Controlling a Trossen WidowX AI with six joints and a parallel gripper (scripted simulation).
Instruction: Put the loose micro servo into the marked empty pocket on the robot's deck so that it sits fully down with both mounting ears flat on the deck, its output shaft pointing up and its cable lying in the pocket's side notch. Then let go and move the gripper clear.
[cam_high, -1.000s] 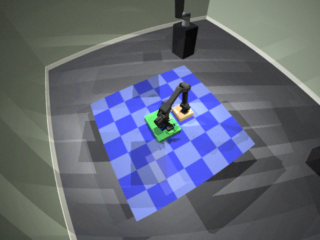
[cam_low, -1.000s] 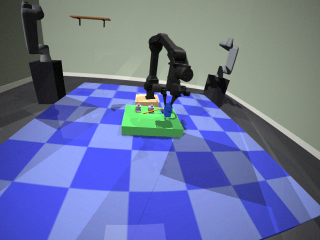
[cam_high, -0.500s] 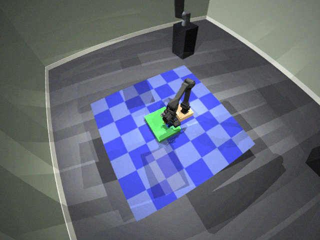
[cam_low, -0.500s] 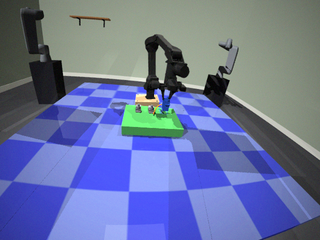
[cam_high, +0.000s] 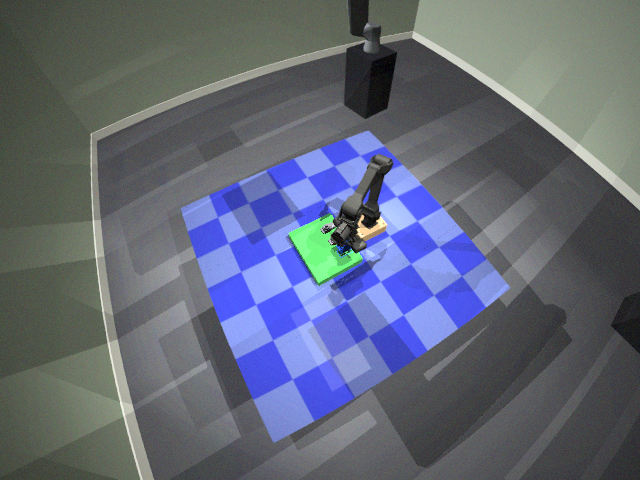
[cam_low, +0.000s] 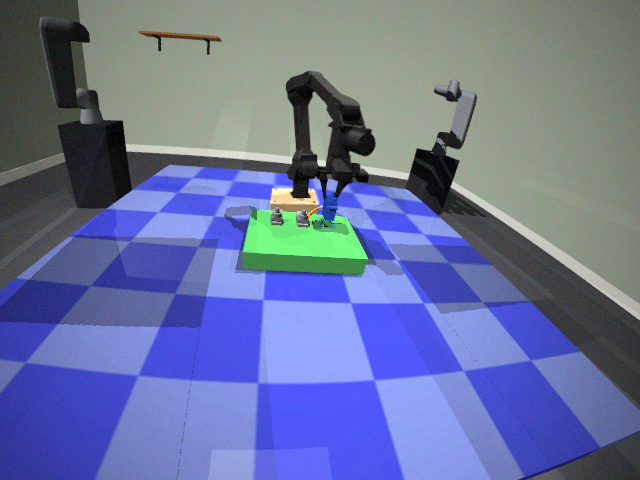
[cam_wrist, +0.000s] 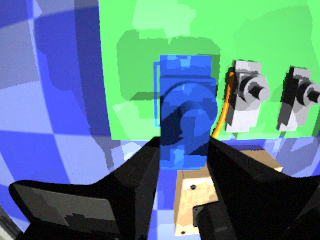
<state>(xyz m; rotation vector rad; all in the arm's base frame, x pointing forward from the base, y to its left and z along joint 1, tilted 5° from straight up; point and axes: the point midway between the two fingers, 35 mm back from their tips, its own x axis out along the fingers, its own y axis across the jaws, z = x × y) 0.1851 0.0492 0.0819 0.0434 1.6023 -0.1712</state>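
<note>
Right now my gripper tip is 110 mm short of the green deck, 90 mm to the left of it and 90 mm above it.
</note>
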